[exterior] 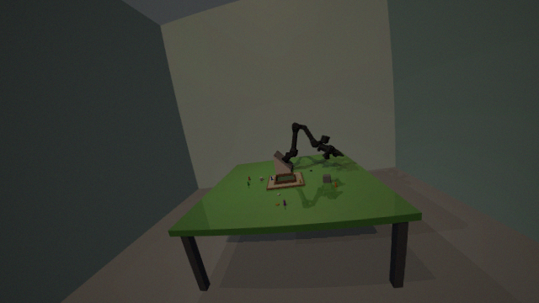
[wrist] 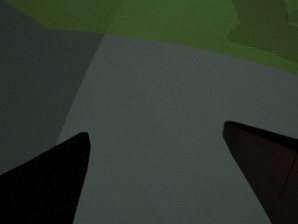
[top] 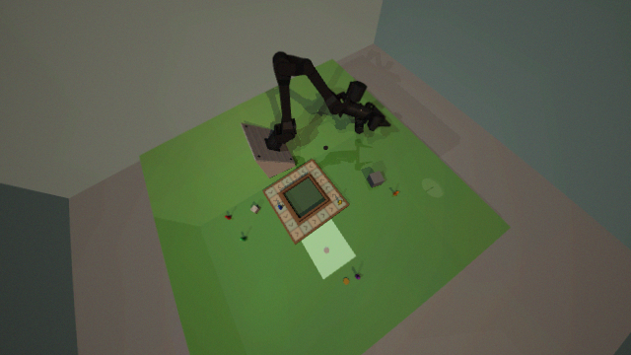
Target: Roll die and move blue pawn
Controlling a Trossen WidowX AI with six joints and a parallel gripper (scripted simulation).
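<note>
Right now the die is 69 cm to the right of my gripper tip, 13 cm below it and 9 cm ahead of it. Round my gripper tip: orange pawn (28 cm ahead, 13 cm below, 8 cm to the right); grey cube (19 cm ahead, 14 cm to the right, 12 cm below); yellow pawn (33 cm to the right, 22 cm ahead, 12 cm below).
</note>
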